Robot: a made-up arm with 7 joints.
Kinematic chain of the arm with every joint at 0, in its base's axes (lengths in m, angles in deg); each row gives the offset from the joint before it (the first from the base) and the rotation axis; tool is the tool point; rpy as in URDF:
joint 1: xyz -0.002 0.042 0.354 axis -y
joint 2: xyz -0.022 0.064 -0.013 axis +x
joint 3: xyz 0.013 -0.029 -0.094 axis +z
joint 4: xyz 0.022 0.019 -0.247 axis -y
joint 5: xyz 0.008 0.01 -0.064 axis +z
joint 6: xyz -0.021 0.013 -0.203 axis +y
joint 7: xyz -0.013 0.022 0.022 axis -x
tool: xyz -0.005 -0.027 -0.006 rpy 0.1 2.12 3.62
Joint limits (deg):
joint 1: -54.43..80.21
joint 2: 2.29..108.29
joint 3: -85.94..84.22
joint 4: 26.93..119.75
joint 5: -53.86..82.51
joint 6: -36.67..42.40
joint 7: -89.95..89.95
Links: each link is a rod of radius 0.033 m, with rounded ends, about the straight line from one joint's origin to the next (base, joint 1, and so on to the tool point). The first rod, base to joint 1, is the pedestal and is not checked.
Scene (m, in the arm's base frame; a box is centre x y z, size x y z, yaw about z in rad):
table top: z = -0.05
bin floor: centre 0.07 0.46 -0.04 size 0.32 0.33 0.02 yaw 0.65
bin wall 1: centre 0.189 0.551 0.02 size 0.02 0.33 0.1 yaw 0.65
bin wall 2: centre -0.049 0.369 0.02 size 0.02 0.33 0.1 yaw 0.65
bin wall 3: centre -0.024 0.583 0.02 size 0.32 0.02 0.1 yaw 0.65
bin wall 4: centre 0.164 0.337 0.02 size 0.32 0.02 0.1 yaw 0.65
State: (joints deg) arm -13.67 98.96 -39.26 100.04 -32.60 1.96 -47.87
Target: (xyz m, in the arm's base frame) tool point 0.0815 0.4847 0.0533
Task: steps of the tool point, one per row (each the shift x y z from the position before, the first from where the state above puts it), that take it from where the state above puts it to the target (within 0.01 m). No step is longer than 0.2 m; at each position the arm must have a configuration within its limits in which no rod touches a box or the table.
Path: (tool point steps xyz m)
1: -0.1379 0.0503 -0.1211

